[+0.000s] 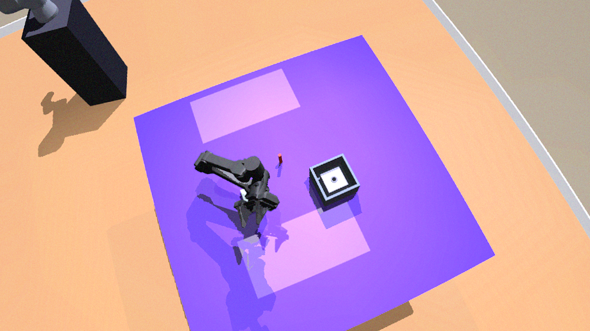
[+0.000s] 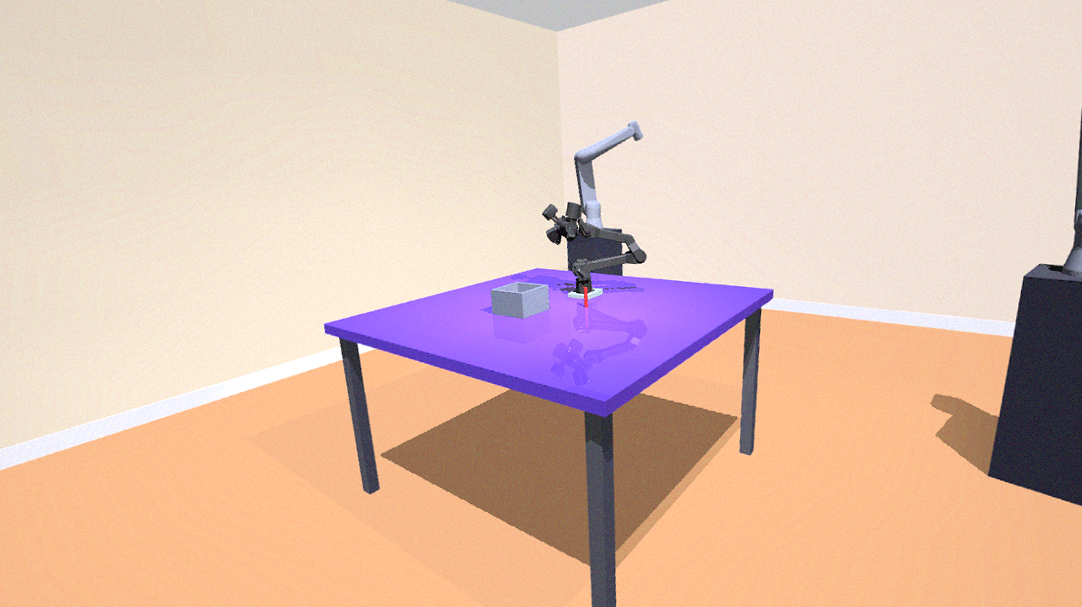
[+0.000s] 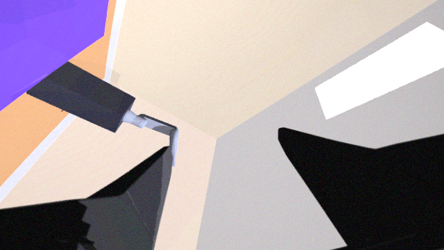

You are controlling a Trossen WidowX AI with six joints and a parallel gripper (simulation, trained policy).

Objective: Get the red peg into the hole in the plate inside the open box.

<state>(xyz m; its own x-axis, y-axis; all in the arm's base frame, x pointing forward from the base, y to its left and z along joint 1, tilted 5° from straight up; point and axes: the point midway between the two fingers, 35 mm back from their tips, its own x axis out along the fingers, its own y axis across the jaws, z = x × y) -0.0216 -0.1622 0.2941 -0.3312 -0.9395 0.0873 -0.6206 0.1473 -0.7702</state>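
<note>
Now: gripper tip 140 mm short of the red peg, 340 mm to the right of it and 280 mm above it. Round my gripper tip: grey box (350 mm ahead, 190 mm to the left, 290 mm below).
</note>
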